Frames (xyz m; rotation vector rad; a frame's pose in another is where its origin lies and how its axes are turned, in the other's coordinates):
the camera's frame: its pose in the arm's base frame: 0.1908 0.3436 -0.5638 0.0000 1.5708 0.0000
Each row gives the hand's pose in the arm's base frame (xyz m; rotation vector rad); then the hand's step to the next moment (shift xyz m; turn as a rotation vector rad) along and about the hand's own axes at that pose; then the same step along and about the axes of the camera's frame.
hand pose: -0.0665 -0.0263 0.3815 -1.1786 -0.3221 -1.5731
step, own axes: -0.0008 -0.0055 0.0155 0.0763 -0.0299 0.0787
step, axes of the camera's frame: -0.0086 0.0137 0.0031 -0.1092 0.0231 0.0211
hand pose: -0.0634 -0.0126 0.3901 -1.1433 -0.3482 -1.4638
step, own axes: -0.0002 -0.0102 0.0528 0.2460 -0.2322 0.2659
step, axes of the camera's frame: -0.0288 0.0431 0.0142 -0.4105 0.1201 -0.0465
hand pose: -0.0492 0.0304 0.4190 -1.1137 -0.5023 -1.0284
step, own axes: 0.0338 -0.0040 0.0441 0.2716 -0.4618 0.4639
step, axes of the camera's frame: -0.0458 0.0255 0.0190 -0.6218 0.2713 -0.2049
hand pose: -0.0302 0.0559 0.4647 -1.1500 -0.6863 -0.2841
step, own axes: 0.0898 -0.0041 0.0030 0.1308 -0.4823 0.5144
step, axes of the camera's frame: -0.0604 0.0131 0.0654 -0.5601 0.2900 -0.3414
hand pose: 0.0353 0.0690 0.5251 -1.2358 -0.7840 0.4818
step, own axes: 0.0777 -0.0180 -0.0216 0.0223 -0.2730 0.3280
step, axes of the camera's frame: -0.0351 0.0360 0.0656 -0.3079 0.1514 -0.2548
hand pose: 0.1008 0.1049 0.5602 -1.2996 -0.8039 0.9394
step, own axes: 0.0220 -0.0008 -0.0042 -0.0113 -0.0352 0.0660
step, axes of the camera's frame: 0.0003 0.0182 0.0131 -0.0428 0.0166 -0.0601
